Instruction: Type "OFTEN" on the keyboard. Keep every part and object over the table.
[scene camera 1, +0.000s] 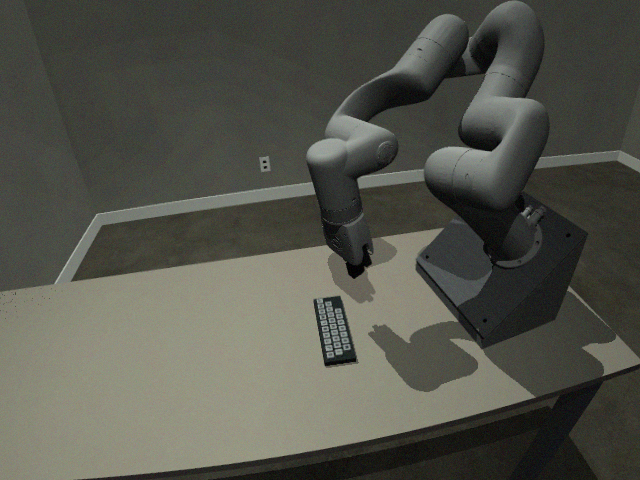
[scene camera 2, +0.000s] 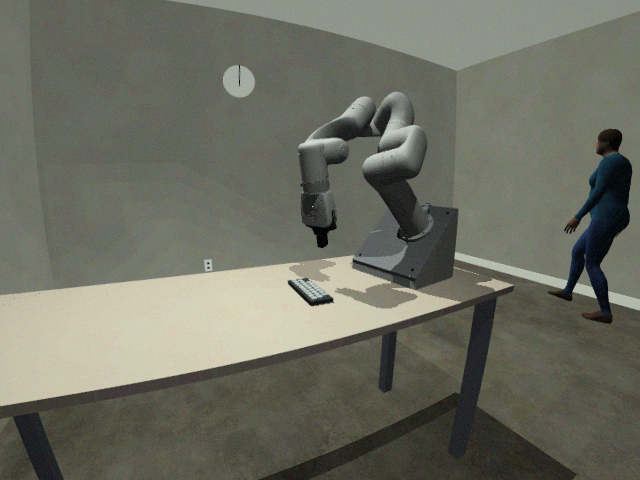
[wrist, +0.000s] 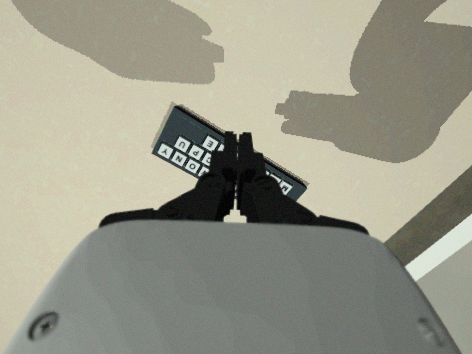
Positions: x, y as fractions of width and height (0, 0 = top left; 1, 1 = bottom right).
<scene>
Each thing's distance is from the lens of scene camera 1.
my gripper (scene camera 1: 0.56, 0.57): 0.83 m
keyboard (scene camera 1: 0.53, 0.72): 0.83 m
</scene>
